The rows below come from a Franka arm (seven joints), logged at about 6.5 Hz.
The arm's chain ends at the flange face. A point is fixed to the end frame.
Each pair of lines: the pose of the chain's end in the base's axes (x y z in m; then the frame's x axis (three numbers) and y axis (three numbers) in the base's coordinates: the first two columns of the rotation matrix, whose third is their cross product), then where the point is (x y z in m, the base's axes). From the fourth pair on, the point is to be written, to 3 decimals.
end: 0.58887, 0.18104, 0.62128, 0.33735, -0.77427, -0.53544, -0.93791, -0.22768, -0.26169
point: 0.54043 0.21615 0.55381
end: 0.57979, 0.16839, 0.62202, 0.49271, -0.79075, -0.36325, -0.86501, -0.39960, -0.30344
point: 0.53521 0.18515 0.54545
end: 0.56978, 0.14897, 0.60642, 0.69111, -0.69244, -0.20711, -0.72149, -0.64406, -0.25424
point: 0.52794 0.14169 0.52687
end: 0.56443, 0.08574, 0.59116, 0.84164, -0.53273, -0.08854, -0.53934, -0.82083, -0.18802
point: 0.530 0.059 0.512
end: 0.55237, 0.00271, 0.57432, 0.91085, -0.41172, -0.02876, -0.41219, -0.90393, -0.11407
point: 0.524 -0.036 0.498
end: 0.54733, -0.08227, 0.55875, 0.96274, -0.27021, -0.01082, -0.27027, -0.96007, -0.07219
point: 0.526 -0.128 0.484
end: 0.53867, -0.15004, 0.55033, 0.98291, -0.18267, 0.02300, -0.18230, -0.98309, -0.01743
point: 0.523 -0.202 0.478
